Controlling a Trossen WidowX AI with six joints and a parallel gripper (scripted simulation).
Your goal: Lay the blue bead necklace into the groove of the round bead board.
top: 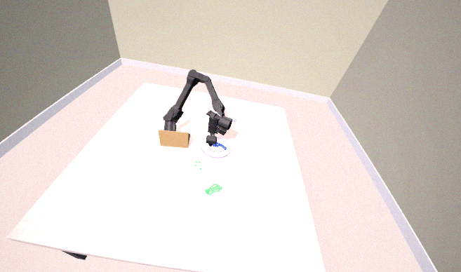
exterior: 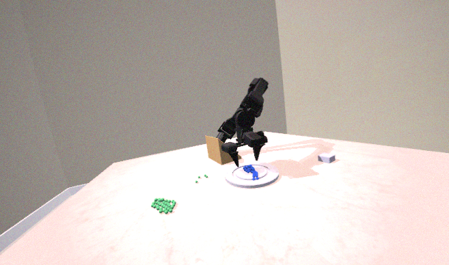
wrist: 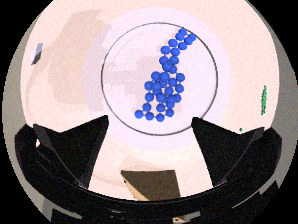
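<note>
Right now my gripper tip is 40 mm short of the round white bead board, 20 mm above it and 10 mm to the left of it. Also, from my gripper tip: small grey block (280 mm to the left, 150 mm ahead, 20 mm below).
</note>
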